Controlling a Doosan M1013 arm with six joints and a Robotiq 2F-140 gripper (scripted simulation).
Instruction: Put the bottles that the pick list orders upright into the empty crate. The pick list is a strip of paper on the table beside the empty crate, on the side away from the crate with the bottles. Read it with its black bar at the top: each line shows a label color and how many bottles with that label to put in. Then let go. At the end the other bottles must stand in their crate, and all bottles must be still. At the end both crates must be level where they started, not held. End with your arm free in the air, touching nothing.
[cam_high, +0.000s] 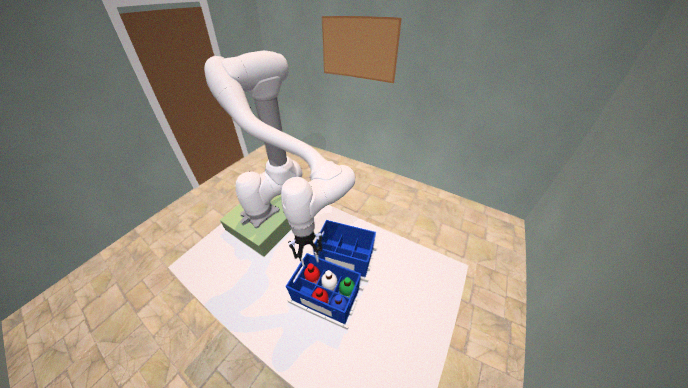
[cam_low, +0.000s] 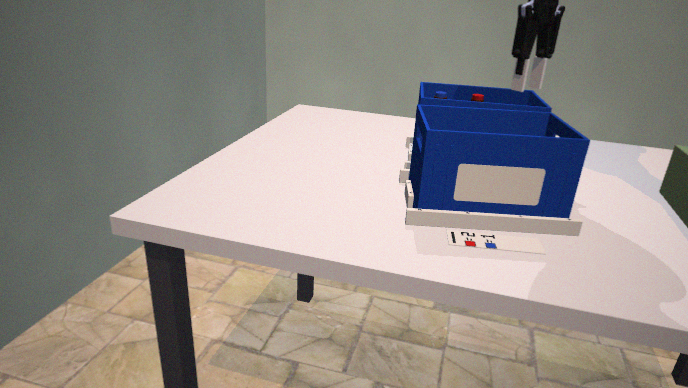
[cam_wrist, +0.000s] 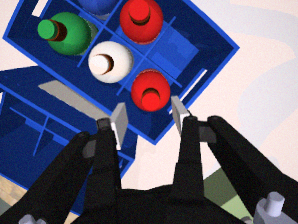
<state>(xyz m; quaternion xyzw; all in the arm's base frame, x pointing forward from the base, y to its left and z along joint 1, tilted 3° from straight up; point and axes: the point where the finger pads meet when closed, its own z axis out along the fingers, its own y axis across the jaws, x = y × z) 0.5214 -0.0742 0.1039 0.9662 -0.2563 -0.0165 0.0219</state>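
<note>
Right now the white bottle is 14 cm below my hand, 8 cm ahead of it and 2 cm to the left of it. The rest, counted from my hand: blue bottle 19 cm ahead, 14 cm below, 4 cm to the right; red bottle 14 cm below, 11 cm ahead, 6 cm to the right; green-label bottle 17 cm ahead, 14 cm below, 5 cm to the left.
</note>
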